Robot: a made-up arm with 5 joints.
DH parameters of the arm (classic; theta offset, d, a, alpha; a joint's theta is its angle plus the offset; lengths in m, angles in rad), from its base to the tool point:
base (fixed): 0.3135 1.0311 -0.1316 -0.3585
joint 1: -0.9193 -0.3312 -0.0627 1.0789
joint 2: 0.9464 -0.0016 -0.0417 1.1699
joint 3: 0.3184 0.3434 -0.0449 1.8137
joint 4: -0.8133 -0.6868 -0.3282 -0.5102
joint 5: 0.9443 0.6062 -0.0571 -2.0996
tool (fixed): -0.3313 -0.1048 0 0
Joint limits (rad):
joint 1: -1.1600..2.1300
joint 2: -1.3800..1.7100
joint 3: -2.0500..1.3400
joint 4: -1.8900..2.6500
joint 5: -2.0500..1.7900
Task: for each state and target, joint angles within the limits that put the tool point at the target. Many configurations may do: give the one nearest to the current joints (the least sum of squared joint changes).
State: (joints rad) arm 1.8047 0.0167 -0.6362 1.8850 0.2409
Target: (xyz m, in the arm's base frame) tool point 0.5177 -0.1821 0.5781
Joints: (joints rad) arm 2.0635 0.1582 -0.8892 1.2780 0.4877
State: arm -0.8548 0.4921 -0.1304 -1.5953 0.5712
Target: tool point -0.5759 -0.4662 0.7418
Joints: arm -1.1600 -0.0965 0.2448 -0.7847 0.4514
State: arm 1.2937 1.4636 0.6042 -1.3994 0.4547
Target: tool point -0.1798 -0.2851 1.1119
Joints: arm 0.7377 1.7100 0.4743 -1.7042 0.6730
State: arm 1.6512 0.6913 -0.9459 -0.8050 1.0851
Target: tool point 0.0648 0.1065 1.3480
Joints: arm 0.9763 1.3790 -0.1747 -0.5298 1.7243
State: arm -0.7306 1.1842 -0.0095 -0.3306 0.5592
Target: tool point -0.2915 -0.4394 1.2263
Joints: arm -0.9852 0.9581 0.0663 -0.5137 0.5820
